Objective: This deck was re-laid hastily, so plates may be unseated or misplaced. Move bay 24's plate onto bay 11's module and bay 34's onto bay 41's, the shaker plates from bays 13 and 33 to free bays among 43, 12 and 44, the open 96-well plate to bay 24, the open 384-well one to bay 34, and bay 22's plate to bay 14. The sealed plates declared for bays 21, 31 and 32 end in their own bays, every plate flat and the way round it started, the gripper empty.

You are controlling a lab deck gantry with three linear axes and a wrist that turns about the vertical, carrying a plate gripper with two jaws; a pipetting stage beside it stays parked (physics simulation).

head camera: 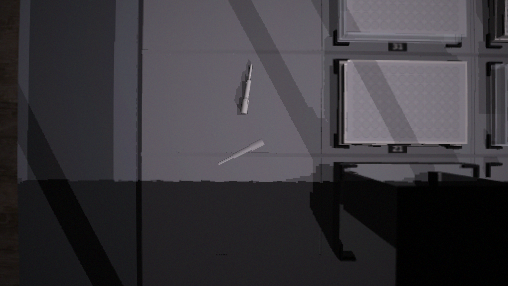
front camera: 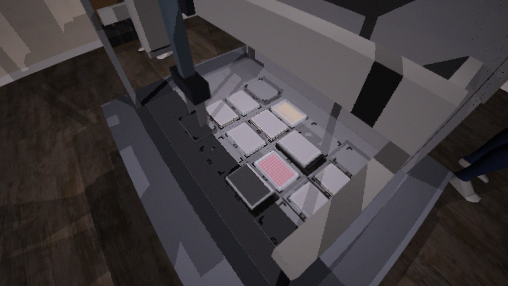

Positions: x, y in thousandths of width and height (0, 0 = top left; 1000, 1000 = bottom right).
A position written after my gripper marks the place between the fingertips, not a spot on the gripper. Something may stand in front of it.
Scene:
my gripper: head camera 771, 666; front camera 393, 411

